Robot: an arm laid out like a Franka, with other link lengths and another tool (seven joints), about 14 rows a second.
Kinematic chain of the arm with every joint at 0, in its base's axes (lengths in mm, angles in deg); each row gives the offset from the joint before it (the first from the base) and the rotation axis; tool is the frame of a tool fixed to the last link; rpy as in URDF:
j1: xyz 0 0 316.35 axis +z
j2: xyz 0 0 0 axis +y
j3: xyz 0 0 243.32 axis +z
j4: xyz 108.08 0 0 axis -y
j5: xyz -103.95 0 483.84 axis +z
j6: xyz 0 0 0 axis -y
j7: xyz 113.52 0 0 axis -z
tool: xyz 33 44 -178.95 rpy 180 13 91.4
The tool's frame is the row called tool.
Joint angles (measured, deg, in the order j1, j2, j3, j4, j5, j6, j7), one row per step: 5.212, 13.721, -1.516, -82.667, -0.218, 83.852, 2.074; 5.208, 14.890, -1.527, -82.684, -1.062, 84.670, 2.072; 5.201, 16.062, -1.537, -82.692, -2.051, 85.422, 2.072; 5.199, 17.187, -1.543, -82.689, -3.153, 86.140, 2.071; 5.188, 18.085, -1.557, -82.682, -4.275, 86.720, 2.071; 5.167, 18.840, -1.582, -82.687, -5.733, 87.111, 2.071; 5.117, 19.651, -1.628, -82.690, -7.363, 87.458, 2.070; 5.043, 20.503, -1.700, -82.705, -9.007, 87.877, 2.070; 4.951, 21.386, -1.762, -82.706, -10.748, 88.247, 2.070; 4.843, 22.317, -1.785, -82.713, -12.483, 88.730, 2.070
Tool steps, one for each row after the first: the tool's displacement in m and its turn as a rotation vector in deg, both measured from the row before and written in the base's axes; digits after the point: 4 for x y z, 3 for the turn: 0.0040, -0.0027, -0.0148, -0.891, 0.311, 0.104; 0.0035, -0.0033, -0.0150, -1.035, 0.362, 0.149; 0.0031, -0.0035, -0.0144, -1.137, 0.333, 0.209; 0.0023, -0.0038, -0.0116, -1.142, 0.240, 0.218; 0.0015, -0.0053, -0.0102, -1.472, 0.279, 0.274; 0.0013, -0.0065, -0.0110, -1.650, 0.369, 0.286; 0.0014, -0.0071, -0.0114, -1.663, 0.354, 0.284; 0.0011, -0.0076, -0.0116, -1.752, 0.421, 0.326; 0.0013, -0.0072, -0.0120, -1.714, 0.374, 0.406
